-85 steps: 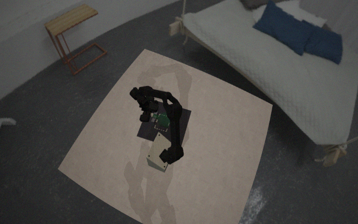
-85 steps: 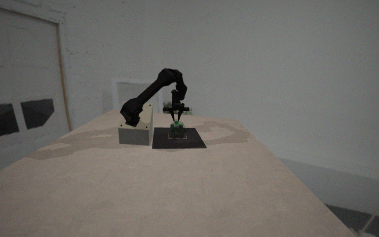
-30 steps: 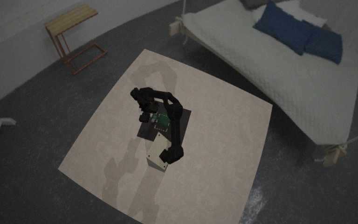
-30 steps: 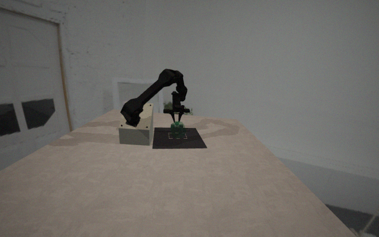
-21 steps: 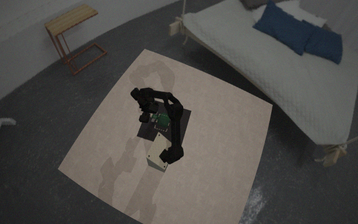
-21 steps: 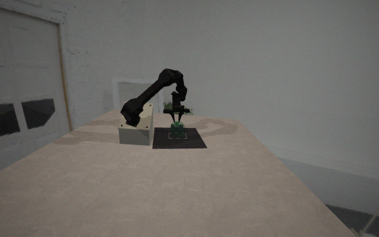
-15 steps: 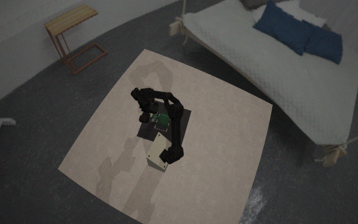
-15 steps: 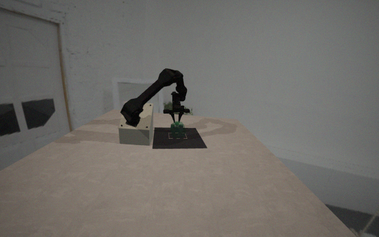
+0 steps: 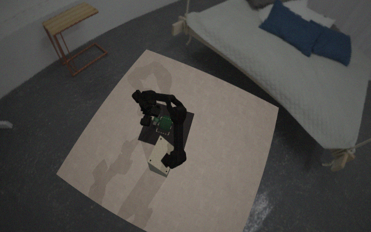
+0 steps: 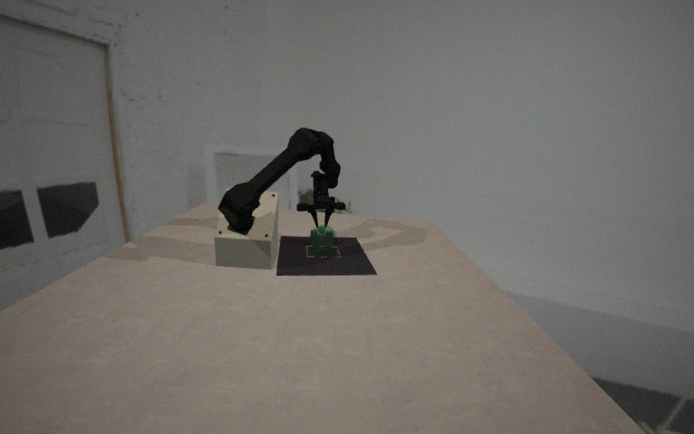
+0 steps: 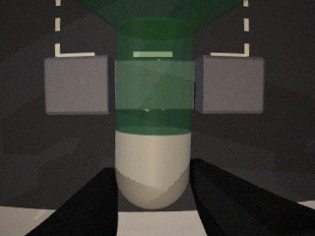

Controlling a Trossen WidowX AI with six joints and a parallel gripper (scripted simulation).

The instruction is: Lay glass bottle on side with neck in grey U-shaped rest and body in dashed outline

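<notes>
My gripper tip is now 50 mm to the left of the green glass bottle and 10 mm short of it. The rest, counted from my gripper tip: dark mat: 110 mm to the right, 60 mm below, 30 mm ahead.
</notes>
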